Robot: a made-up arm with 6 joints.
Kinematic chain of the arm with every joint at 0, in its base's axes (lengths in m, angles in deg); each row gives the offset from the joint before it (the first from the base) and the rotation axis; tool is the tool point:
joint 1: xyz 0 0 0.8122 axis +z
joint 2: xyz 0.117 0 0 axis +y
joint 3: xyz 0 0 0.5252 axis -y
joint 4: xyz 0 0 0.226 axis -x
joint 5: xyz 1.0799 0 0 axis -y
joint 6: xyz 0.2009 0 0 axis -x
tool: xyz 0 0 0
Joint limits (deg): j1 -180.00..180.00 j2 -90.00..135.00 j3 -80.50..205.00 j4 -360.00..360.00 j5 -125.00..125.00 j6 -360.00..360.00
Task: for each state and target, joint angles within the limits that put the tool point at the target. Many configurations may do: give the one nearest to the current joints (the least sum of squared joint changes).
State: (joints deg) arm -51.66 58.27 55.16 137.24 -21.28 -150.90
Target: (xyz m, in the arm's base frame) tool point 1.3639 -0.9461 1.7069
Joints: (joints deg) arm -32.83 41.38 51.40 136.75 -23.82 -150.90
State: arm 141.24 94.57 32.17 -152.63 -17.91 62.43
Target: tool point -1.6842 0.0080 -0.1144
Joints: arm 178.95 112.43 66.40 -154.80 -15.45 62.43
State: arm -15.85 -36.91 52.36 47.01 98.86 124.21
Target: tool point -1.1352 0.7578 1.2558
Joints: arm -28.47 -66.74 80.83 49.30 124.78 124.21
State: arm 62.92 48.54 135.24 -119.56 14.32 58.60
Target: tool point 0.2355 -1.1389 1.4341
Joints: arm 99.26 0.67 167.41 -117.30 15.99 58.60
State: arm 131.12 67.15 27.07 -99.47 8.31 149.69
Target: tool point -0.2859 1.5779 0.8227
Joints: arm 102.70 31.65 2.33 -101.94 20.24 149.69
